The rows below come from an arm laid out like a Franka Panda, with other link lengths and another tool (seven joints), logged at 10 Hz.
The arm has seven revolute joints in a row. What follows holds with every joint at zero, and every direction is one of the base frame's.
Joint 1 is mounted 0.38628 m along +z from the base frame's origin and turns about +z.
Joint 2 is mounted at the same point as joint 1 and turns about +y.
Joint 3 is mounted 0.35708 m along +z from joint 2 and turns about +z.
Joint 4 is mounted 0.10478 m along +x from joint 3 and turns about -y.
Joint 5 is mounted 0.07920 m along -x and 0.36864 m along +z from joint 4 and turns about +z.
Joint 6 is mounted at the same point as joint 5 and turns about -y.
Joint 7 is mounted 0.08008 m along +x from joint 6 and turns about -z.
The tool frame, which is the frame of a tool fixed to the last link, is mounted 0.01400 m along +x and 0.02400 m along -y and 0.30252 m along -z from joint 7; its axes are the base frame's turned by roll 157.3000, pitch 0.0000 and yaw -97.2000 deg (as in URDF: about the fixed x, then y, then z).
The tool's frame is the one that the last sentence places.
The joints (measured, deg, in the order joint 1, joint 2, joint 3, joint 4, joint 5, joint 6, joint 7), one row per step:
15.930 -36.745 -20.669 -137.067 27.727 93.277 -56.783
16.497 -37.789 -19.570 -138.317 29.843 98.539 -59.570
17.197 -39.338 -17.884 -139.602 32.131 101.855 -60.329
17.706 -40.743 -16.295 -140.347 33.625 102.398 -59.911
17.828 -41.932 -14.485 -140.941 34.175 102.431 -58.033
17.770 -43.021 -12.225 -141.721 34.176 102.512 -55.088
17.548 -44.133 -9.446 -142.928 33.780 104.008 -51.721
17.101 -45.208 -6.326 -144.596 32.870 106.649 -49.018
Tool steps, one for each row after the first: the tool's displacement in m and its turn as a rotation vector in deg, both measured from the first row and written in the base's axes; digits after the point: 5 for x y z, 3 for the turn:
0.01844 0.01322 0.00808 1.414 -5.682 -0.012
0.02271 0.03210 0.01800 2.807 -9.005 0.132
0.01453 0.04889 0.02545 3.696 -9.850 0.992
0.00456 0.06112 0.02803 3.394 -9.421 1.104
-0.00670 0.07218 0.02539 2.099 -8.231 0.679
-0.01322 0.08156 0.01880 -0.069 -7.706 -0.693
-0.01539 0.08804 0.00790 -2.963 -8.352 -2.178

